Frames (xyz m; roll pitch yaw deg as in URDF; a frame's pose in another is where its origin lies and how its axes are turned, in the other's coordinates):
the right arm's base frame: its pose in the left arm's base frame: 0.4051 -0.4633 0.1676 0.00 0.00 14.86
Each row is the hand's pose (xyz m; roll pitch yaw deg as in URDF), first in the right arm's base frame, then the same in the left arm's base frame.
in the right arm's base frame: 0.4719 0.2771 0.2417 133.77 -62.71 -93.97
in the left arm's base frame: 0.7902 -0.0744 0.4093 133.77 -62.71 -79.11
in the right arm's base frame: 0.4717 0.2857 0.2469 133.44 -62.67 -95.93
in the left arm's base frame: 0.7878 -0.0662 0.4145 133.44 -62.67 -81.07
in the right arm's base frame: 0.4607 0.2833 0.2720 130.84 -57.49 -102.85
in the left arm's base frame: 0.7777 -0.0713 0.4396 130.84 -57.49 -87.99
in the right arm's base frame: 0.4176 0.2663 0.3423 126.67 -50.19 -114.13
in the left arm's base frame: 0.7404 -0.0988 0.5099 126.67 -50.19 -99.27
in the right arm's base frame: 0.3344 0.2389 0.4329 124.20 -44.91 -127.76
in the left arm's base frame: 0.6670 -0.1466 0.6005 124.20 -44.91 -112.90
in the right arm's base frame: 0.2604 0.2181 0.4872 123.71 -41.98 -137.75
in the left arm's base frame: 0.6009 -0.1857 0.6548 123.71 -41.98 -122.89
